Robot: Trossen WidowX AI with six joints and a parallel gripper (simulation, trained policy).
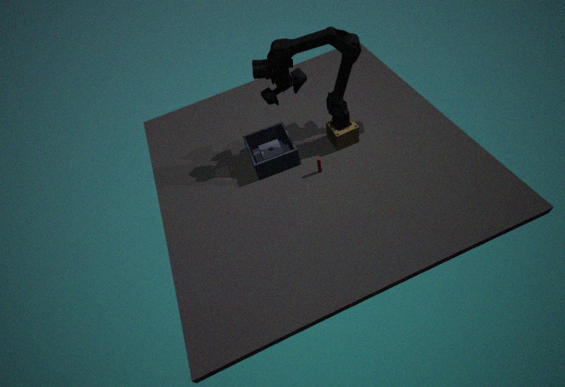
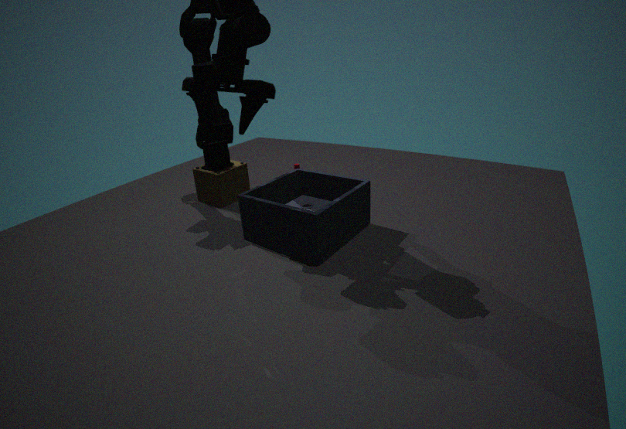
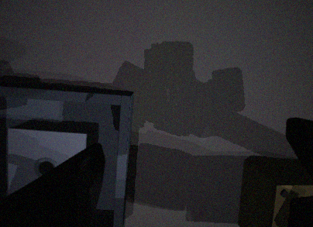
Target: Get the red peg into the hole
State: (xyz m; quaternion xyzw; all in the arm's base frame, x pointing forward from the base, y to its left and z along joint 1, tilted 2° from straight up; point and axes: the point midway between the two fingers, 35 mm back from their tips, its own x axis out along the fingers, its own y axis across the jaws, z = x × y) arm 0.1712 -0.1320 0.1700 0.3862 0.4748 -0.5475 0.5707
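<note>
Now: the red peg 250 mm to the left of my gripper tip and 180 mm below it. Also, from my gripper tip: dark box: 190 mm below, 140 mm ahead, 70 mm to the left; then light plate: 170 mm below, 140 mm ahead, 70 mm to the left.
</note>
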